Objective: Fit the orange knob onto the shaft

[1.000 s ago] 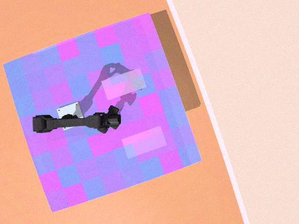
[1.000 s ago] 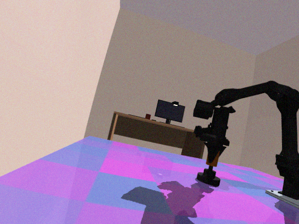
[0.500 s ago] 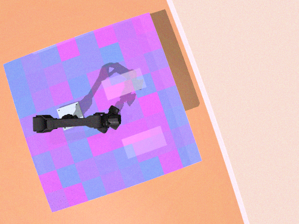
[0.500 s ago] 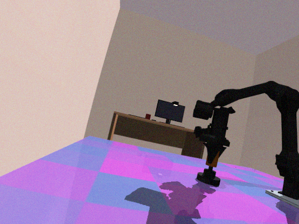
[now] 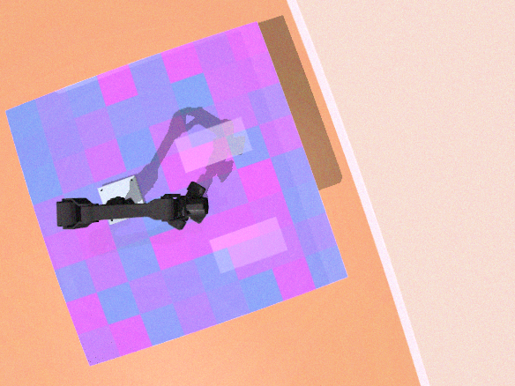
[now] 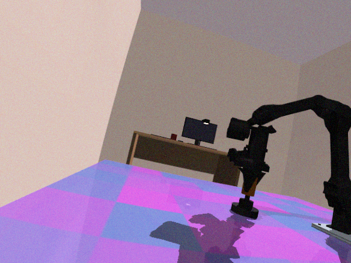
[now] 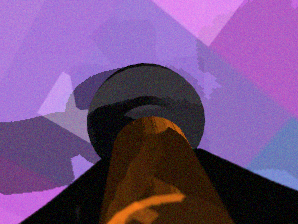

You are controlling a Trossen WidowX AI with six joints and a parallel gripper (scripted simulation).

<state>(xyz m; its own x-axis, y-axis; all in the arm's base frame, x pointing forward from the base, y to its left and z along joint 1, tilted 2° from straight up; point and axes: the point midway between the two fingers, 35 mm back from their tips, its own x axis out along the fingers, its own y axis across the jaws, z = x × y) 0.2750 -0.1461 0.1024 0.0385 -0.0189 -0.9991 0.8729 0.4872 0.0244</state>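
The orange knob is 20 mm above my gripper tip. Round my gripper tip: round pedestal 40 mm below.
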